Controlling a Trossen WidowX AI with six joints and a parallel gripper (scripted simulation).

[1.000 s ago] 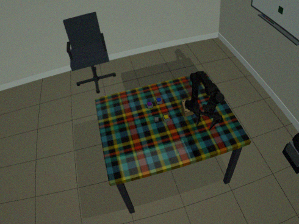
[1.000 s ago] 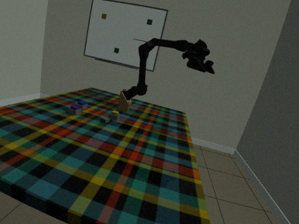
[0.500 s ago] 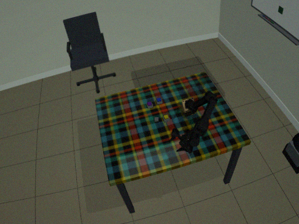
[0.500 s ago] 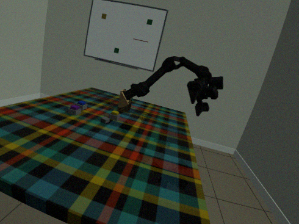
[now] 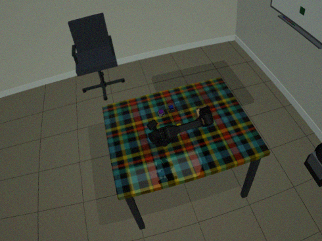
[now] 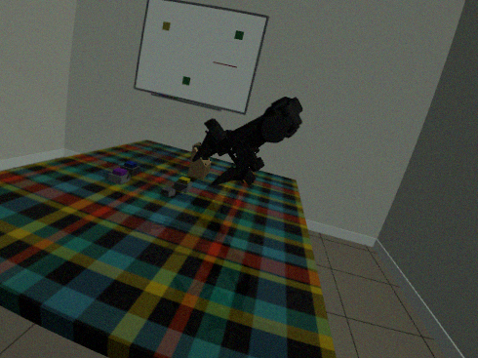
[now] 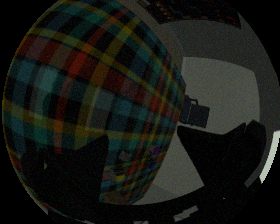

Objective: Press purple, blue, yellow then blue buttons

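The purple button lies 31 cm to the right of my gripper tip, 11 cm below it and 8 cm behind it. Round my gripper tip: yellow button (19 cm behind, 13 cm to the right, 11 cm below); small grey block (14 cm to the right, 13 cm below, 11 cm behind); blue button (34 cm to the right, 17 cm behind, 11 cm below).
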